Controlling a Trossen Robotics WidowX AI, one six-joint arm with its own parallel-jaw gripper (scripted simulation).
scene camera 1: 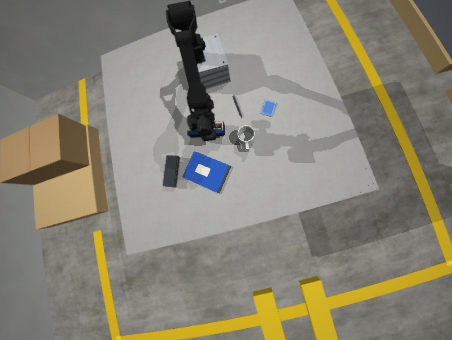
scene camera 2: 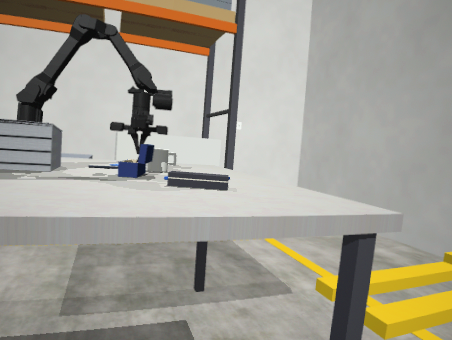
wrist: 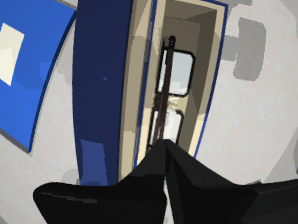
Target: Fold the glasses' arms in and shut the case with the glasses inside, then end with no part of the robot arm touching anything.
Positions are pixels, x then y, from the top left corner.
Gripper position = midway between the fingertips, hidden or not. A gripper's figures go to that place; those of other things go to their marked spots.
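I find my gripper (wrist: 162,144) at 10 cm from the lens. A case lid (wrist: 104,64) is here too, and it is 5 cm from the lens.
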